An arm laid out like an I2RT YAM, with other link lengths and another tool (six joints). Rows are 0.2 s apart.
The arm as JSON. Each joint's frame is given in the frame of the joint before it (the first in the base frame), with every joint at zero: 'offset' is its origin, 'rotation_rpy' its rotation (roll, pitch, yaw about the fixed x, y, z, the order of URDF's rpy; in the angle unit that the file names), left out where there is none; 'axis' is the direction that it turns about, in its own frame. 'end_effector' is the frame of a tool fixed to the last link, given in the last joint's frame.
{
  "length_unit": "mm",
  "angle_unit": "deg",
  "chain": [
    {
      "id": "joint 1",
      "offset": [
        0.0,
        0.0,
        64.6
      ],
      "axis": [
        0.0,
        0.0,
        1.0
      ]
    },
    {
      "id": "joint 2",
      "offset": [
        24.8,
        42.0,
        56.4
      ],
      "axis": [
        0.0,
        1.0,
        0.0
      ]
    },
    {
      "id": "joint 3",
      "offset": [
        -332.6,
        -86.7,
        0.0
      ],
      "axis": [
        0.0,
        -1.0,
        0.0
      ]
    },
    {
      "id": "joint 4",
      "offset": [
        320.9,
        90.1,
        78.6
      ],
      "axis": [
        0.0,
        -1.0,
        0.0
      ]
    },
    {
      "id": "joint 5",
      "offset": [
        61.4,
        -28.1,
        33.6
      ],
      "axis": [
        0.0,
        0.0,
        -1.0
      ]
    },
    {
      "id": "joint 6",
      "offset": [
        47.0,
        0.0,
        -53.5
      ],
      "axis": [
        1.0,
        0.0,
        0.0
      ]
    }
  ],
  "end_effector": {
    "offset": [
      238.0,
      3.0,
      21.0
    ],
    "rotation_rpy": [
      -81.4,
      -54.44,
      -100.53
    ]
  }
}
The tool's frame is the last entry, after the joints.
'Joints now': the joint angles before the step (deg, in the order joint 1, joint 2, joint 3, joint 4, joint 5, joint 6). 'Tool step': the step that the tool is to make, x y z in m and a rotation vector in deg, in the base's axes. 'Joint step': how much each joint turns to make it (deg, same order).
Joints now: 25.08 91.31 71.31 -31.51 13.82 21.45
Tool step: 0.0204 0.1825 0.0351 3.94 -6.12 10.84
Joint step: 14.35 12.63 15.56 3.63 2.28 2.74
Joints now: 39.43 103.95 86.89 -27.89 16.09 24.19
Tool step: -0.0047 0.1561 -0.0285 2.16 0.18 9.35
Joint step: 8.63 16.56 17.34 0.39 -1.69 0.73
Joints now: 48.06 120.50 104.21 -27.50 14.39 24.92
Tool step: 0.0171 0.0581 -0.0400 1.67 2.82 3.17
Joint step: 0.41 11.48 12.48 -1.72 -4.22 0.39
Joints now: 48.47 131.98 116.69 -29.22 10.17 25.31
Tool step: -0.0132 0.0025 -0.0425 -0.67 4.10 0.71
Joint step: 0.03 1.81 -1.61 -0.02 -2.37 1.34
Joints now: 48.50 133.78 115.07 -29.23 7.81 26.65
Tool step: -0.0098 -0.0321 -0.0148 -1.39 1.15 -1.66
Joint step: -0.77 -4.19 -8.37 2.29 0.64 0.63
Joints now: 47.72 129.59 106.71 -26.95 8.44 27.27
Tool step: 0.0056 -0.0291 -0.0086 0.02 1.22 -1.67
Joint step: -2.13 -2.30 -4.59 1.44 -0.99 0.23
